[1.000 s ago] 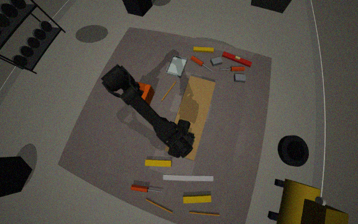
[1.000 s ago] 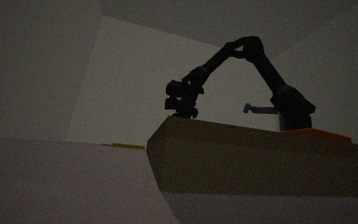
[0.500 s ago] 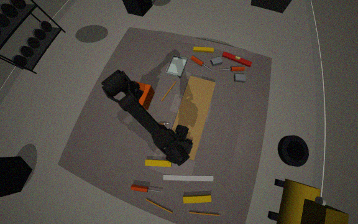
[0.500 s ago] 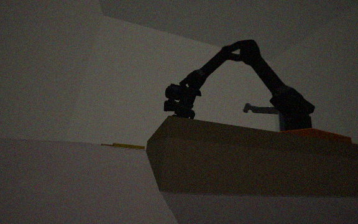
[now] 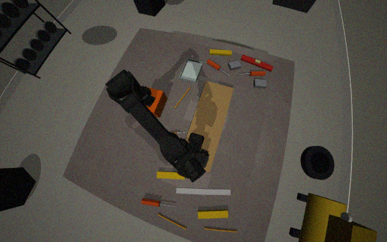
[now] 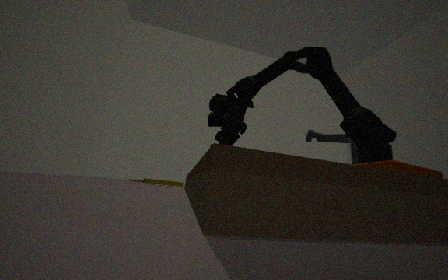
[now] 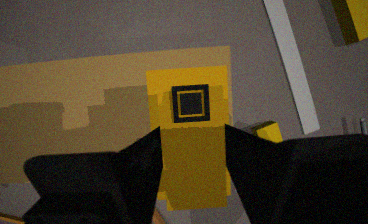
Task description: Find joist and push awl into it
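My gripper tip is now 20 mm short of the square indicator window and 30 mm below it. From my gripper tip the other things lie so: awl (170 mm behind, 60 mm to the left, 100 mm below); yellow stud finder (10 mm ahead, 20 mm above); white strip (120 mm ahead, 160 mm to the right, 110 mm below).
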